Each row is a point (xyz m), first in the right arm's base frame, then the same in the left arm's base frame.
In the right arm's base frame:
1: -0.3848 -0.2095 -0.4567
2: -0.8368 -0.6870 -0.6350
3: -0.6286 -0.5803 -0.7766
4: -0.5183 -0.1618 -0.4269
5: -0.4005 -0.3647 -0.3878
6: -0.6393 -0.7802 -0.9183
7: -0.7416 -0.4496 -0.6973
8: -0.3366 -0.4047 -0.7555
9: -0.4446 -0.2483 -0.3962
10: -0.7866 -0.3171 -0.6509
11: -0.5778 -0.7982 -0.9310
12: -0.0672 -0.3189 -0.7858
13: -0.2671 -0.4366 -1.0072
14: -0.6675 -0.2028 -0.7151
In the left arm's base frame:
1: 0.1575 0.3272 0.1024
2: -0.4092 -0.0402 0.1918
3: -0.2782 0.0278 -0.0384
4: 0.0673 0.3998 0.1894
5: 0.1464 0.1757 0.1798
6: -0.3951 -0.1595 -0.1451
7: -0.3106 0.1753 0.0771
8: 0.0163 0.1392 -0.1704
9: 0.1278 0.2989 0.1864
10: -0.3004 0.3121 0.1311
11: -0.3523 -0.1891 -0.1846
12: 0.2489 0.1695 -0.3312
13: -0.0516 0.1046 -0.4222
14: -0.2068 0.4024 0.0109

